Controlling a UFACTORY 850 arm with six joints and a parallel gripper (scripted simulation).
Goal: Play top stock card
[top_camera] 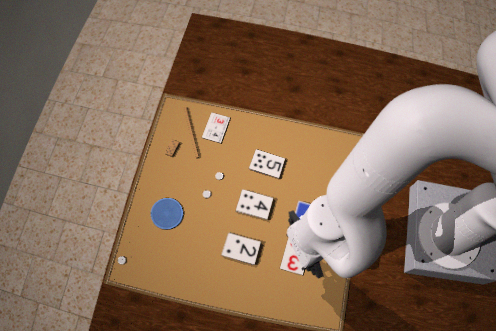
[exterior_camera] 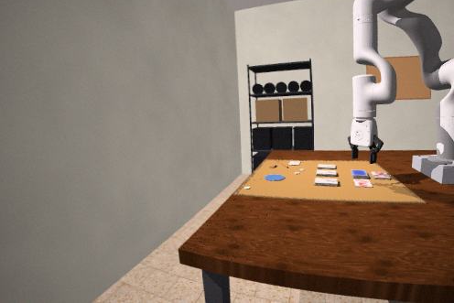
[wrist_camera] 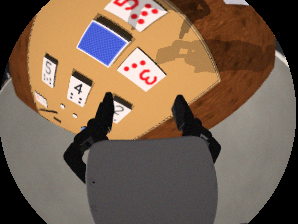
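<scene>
Right now my hand is 100 mm above the blue-backed card. Round my hand: tan card cloth (150 mm ahead, 120 mm to the right, 110 mm below).
</scene>
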